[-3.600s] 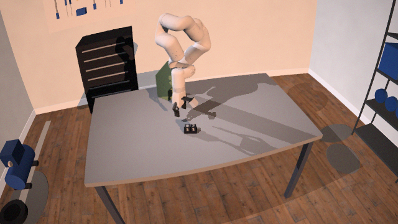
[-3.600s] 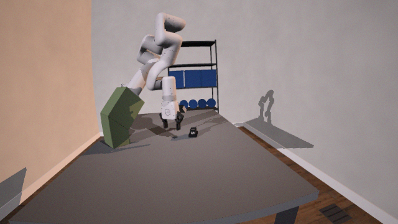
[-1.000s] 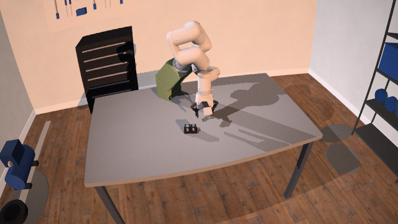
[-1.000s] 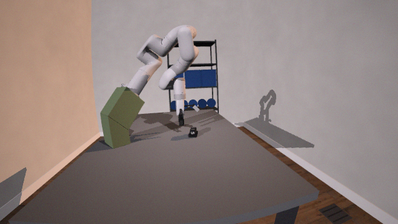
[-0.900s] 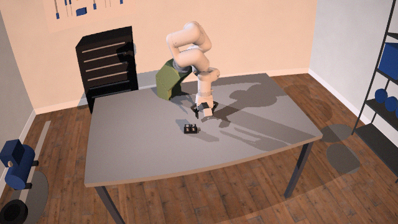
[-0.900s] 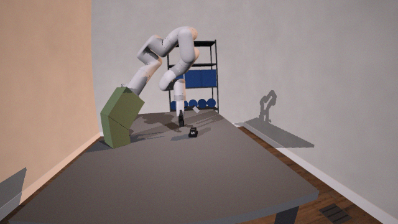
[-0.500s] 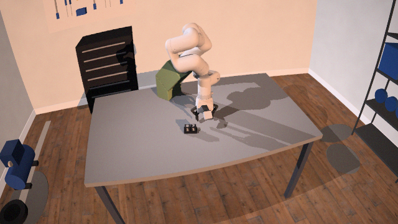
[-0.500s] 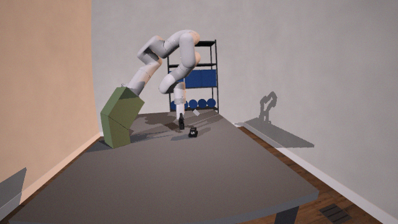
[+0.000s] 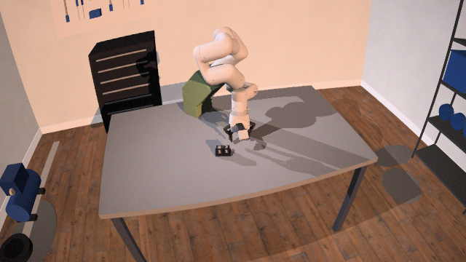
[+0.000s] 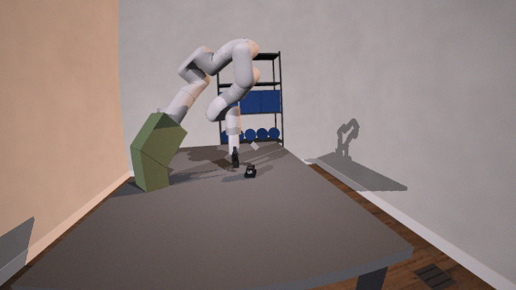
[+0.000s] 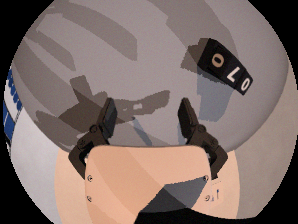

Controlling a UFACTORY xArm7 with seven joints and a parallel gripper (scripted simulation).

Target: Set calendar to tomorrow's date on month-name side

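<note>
The black calendar tray lies 9 cm to the right of my hand, 9 cm ahead of it and 2 cm below it.
</note>
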